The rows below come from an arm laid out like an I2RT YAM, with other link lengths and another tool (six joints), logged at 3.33 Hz.
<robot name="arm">
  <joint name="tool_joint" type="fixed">
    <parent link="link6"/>
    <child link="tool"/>
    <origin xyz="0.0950 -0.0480 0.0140" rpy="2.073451 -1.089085 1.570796"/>
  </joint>
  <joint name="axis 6" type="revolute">
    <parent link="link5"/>
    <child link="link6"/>
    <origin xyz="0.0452 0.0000 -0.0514" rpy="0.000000 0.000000 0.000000"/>
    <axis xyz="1 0 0"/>
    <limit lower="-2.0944" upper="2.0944"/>
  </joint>
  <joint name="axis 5" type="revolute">
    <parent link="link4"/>
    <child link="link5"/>
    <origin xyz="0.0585 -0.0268 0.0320" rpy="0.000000 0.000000 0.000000"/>
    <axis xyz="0 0 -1"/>
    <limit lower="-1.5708" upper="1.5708"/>
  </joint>
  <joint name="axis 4" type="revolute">
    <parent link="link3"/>
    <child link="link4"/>
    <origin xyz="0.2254 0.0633 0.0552" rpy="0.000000 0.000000 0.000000"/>
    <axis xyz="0 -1 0"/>
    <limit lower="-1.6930" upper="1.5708"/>
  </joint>
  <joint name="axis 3" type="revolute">
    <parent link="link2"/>
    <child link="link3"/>
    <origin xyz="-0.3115 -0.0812 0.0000" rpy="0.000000 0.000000 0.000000"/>
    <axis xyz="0 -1 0"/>
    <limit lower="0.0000" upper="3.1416"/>
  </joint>
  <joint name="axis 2" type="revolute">
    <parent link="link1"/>
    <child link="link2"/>
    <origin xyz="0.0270 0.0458 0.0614" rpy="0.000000 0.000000 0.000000"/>
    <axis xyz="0 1 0"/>
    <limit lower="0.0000" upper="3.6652"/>
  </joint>
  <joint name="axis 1" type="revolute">
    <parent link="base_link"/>
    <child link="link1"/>
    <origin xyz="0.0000 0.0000 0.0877" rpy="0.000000 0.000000 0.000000"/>
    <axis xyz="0 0 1"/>
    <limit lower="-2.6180" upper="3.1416"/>
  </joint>
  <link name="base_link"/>
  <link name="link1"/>
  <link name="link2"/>
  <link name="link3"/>
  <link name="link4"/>
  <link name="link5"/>
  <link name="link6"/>
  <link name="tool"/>
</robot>
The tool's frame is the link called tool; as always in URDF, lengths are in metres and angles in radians.
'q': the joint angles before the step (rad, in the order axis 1, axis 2, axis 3, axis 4, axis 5, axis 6). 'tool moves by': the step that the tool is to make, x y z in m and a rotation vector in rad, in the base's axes. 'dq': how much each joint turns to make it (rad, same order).
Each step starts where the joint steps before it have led.
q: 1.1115 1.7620 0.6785 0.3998 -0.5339 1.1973
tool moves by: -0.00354 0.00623 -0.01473 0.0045 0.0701 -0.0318
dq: 0.0033 0.0633 -0.0172 0.0972 -0.0131 0.0847
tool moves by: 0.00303 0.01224 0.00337 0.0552 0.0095 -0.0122
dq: -0.0002 0.0223 0.0037 0.0846 -0.0097 0.0394
